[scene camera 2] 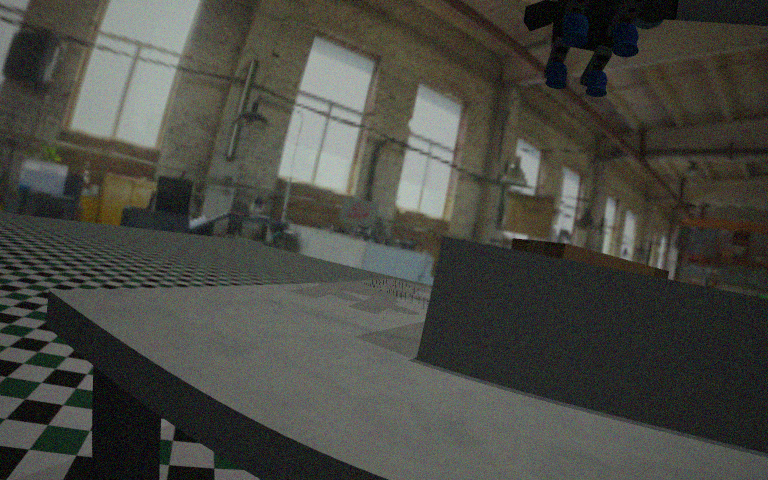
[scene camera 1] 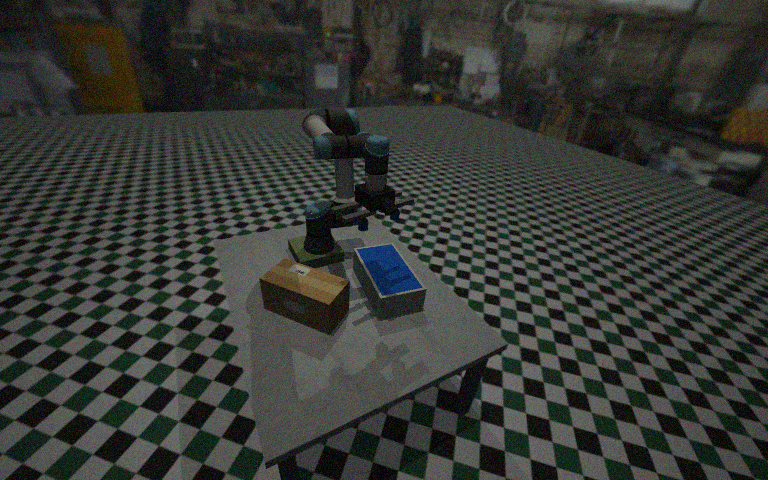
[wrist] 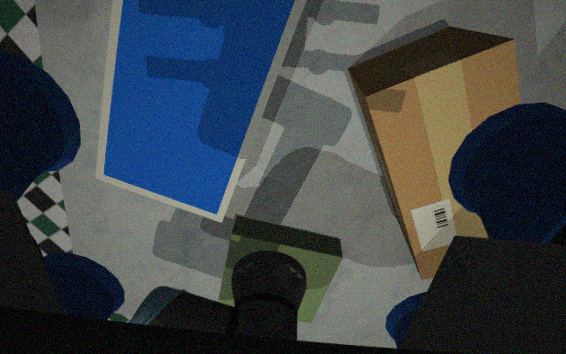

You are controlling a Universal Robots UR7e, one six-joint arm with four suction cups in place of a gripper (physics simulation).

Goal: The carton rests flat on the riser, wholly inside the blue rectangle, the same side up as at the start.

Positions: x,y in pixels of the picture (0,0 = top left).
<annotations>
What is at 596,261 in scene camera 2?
A brown carton.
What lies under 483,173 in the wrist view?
The suction head.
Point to a brown carton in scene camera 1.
319,300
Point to the suction head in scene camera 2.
625,35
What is the suction head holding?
Nothing.
</annotations>
